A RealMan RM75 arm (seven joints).
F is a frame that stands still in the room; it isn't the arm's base.
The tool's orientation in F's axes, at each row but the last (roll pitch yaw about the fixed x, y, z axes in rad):
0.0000, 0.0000, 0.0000
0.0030, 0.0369, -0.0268
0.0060, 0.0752, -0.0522
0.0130, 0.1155, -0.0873
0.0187, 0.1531, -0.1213
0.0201, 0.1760, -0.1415
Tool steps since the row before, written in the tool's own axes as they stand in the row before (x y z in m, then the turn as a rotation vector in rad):
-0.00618, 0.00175, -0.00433, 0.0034, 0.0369, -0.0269
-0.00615, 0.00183, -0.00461, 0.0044, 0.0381, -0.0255
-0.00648, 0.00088, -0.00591, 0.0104, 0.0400, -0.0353
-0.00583, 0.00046, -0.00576, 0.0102, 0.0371, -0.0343
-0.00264, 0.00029, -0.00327, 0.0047, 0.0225, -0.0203
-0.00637, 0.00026, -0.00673, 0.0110, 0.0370, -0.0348
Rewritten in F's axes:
-0.00618, 0.00175, -0.00433, 0.0034, 0.0369, -0.0269
-0.00626, 0.00201, -0.00437, 0.0045, 0.0381, -0.0255
-0.00685, 0.00127, -0.00540, 0.0098, 0.0398, -0.0357
-0.00638, 0.00110, -0.00504, 0.0095, 0.0369, -0.0348
-0.00304, 0.00072, -0.00282, 0.0044, 0.0225, -0.0204
-0.00732, 0.00144, -0.00550, 0.0101, 0.0366, -0.0354

